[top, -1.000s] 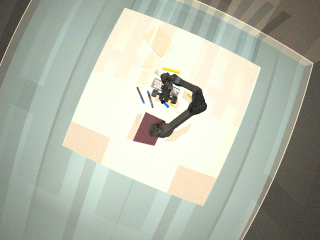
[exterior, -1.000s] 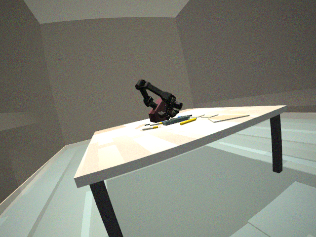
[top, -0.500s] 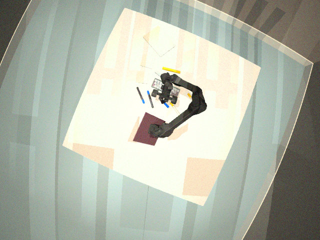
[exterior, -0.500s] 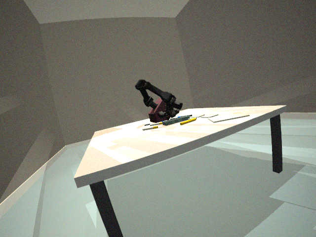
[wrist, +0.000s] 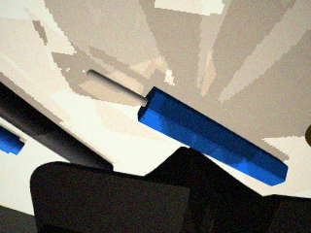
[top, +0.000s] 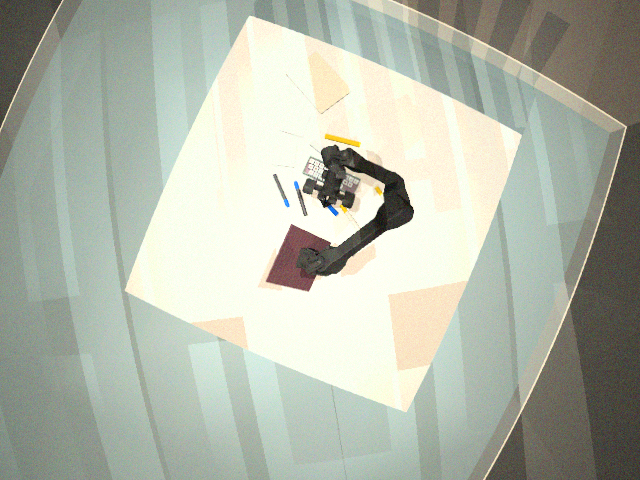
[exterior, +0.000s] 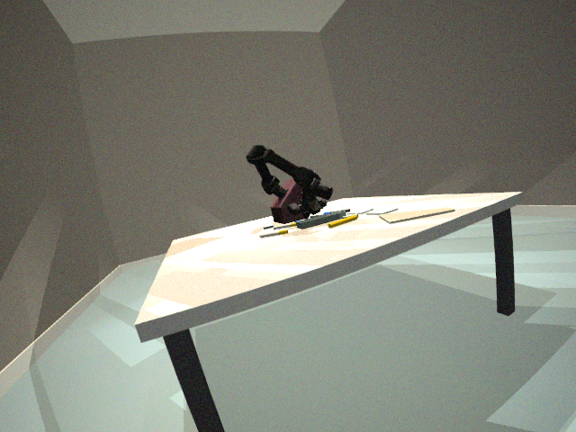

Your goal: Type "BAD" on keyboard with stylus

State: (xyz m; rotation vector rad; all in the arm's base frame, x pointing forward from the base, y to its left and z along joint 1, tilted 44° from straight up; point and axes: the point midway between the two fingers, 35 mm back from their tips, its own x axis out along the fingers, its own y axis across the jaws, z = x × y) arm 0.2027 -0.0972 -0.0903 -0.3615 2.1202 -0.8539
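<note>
My gripper tip is 30 mm short of the stylus and 10 mm to the right of it. The rest, counted from my gripper tip: yellow bar (280 mm ahead, 10 mm to the left); grey block (220 mm ahead, 90 mm to the left).
</note>
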